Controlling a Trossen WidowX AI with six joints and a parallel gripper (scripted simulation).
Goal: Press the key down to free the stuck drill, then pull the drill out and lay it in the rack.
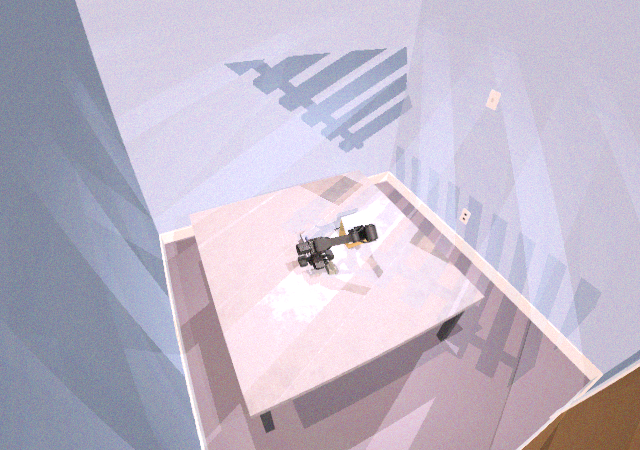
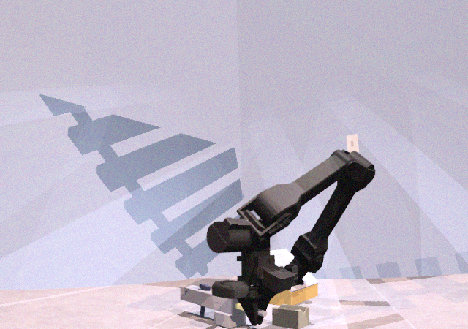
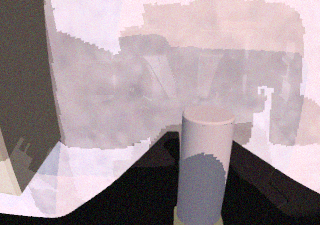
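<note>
My gripper tip is 4 cm to the left of the drill and 3 cm below it. Round my gripper tip: dark blue part (16 cm to the right, 4 cm above, 2 cm behind).
</note>
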